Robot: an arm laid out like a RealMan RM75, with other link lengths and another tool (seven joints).
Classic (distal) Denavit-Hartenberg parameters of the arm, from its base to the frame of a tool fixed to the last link. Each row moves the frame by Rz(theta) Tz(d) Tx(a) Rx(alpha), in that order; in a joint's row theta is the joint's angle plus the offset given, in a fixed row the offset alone. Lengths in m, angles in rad.
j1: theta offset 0, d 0.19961, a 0, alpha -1.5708
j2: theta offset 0, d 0, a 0, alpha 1.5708
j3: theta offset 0, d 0.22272, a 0, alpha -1.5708
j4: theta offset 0, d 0, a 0, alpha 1.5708
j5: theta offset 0, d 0.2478, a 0, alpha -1.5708
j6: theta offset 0, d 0, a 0, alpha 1.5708
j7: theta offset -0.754, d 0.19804, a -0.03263, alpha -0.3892
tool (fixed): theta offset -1.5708, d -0.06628, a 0, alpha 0
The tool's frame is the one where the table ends.
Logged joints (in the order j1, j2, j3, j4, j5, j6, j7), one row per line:
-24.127, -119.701, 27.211, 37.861, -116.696, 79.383, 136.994
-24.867, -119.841, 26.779, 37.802, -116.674, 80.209, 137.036
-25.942, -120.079, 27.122, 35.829, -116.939, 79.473, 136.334
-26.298, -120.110, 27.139, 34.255, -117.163, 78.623, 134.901
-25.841, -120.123, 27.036, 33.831, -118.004, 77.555, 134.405
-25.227, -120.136, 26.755, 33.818, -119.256, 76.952, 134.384
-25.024, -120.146, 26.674, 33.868, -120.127, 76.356, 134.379
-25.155, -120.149, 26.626, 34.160, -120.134, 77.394, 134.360
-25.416, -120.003, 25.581, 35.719, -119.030, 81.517, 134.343
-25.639, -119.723, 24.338, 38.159, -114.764, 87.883, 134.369
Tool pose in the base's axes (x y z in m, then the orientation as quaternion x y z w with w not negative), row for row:
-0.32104, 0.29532, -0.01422, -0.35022, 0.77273, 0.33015, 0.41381
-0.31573, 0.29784, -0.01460, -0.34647, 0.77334, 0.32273, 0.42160
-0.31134, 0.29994, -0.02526, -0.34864, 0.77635, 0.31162, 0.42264
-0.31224, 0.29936, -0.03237, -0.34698, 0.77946, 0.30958, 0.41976
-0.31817, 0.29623, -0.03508, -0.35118, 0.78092, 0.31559, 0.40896
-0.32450, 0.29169, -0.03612, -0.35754, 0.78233, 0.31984, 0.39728
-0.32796, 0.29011, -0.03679, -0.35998, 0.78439, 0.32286, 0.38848
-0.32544, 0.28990, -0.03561, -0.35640, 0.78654, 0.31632, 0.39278
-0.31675, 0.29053, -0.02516, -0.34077, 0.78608, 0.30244, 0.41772
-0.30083, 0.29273, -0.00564, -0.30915, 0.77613, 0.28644, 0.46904
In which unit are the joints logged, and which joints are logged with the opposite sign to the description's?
The joints are logged in degrees. Opposite sign: j5, j7.
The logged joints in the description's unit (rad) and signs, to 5 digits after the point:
-0.42110, -2.08918, 0.47492, 0.66080, 2.03673, 1.38549, -2.39100
-0.43401, -2.09162, 0.46738, 0.65977, 2.03635, 1.39991, -2.39173
-0.45277, -2.09577, 0.47337, 0.62533, 2.04097, 1.38707, -2.37948
-0.45899, -2.09631, 0.47366, 0.59786, 2.04488, 1.37223, -2.35447
-0.45101, -2.09654, 0.47187, 0.59046, 2.05956, 1.35359, -2.34581
-0.44029, -2.09677, 0.46696, 0.59024, 2.08141, 1.34307, -2.34544
-0.43675, -2.09694, 0.46555, 0.59111, 2.09661, 1.33266, -2.34536
-0.43904, -2.09700, 0.46471, 0.59620, 2.09673, 1.35078, -2.34502
-0.44359, -2.09445, 0.44647, 0.62341, 2.07747, 1.42274, -2.34473
-0.44748, -2.08956, 0.42478, 0.66600, 2.00301, 1.53385, -2.34518

